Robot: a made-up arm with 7 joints.
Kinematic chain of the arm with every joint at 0, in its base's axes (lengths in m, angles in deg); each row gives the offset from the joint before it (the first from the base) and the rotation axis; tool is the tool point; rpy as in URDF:
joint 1: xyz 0 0 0.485 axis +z
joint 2: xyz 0 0 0 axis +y
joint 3: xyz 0 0 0.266 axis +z
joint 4: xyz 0.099 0 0 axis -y
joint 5: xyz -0.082 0 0.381 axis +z
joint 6: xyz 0 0 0 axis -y
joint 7: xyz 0.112 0 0 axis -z
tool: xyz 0 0 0 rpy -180 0 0
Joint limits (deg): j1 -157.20..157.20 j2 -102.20..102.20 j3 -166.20..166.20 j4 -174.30..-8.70 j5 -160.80..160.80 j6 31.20..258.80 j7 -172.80..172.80
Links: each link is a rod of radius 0.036 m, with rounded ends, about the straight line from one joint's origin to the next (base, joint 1, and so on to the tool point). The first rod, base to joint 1, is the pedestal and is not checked.
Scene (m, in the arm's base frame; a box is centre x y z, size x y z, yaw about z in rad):
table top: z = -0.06
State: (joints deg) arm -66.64 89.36 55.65 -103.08 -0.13 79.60 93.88
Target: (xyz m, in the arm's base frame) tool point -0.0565 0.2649 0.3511
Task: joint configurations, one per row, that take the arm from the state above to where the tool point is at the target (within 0.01 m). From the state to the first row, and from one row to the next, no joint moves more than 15 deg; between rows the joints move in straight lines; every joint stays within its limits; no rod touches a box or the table.
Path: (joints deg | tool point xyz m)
1: -61.80 91.23 53.33 -116.06 -0.58 76.18 93.88 | 0.4421 0.1312 0.1463
2: -56.95 93.11 51.01 -129.04 -1.03 72.77 93.88 | 0.3198 0.2329 0.1651
3: -52.11 94.98 48.69 -142.03 -1.48 69.35 93.88 | 0.1844 0.2896 0.2084
4: -47.27 96.86 46.37 -155.01 -1.93 65.93 93.88 | 0.0535 0.2991 0.2724
5: -42.43 98.73 44.05 -167.99 -2.38 62.51 93.88 | -0.0565 0.2649 0.3511

